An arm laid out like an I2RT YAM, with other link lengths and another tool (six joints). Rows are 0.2 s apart.
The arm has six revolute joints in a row. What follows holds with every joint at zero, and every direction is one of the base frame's. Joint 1 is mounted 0.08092 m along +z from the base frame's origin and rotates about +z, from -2.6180 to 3.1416 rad. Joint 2 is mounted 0.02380 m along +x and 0.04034 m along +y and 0.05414 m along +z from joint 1 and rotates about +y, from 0.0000 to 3.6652 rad. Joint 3 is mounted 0.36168 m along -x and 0.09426 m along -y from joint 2 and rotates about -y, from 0.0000 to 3.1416 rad. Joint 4 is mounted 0.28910 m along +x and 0.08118 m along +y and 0.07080 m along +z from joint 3 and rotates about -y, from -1.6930 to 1.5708 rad. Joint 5 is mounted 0.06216 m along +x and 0.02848 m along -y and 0.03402 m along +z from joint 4 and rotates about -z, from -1.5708 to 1.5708 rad. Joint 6 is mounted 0.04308 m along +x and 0.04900 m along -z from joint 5 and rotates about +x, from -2.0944 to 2.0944 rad. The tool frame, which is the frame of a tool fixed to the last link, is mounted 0.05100 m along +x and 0.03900 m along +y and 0.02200 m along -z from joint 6; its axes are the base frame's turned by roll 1.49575, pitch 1.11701 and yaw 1.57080 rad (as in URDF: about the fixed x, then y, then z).
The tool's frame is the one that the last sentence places.
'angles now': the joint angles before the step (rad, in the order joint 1, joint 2, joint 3, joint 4, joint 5, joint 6). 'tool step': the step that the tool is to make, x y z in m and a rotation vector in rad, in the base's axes. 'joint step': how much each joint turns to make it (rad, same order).
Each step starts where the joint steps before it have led.
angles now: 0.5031 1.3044 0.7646 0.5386 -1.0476 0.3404
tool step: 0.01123 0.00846 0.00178 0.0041 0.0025 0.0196
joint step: 0.0062 0.0481 0.0361 0.0203 -0.0134 0.0098
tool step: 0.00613 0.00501 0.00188 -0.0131 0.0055 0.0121
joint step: 0.0046 0.0245 0.0341 -0.0367 -0.0075 -0.0181
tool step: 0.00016 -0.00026 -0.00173 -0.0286 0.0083 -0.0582
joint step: 0.0015 -0.0181 -0.0001 -0.0700 0.0606 -0.0355
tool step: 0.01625 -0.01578 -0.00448 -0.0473 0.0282 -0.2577
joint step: -0.0540 -0.0548 -0.0283 -0.0838 0.2055 -0.0128
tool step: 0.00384 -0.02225 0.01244 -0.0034 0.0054 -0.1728
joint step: -0.0576 -0.0786 -0.0065 -0.0658 0.1144 0.0186
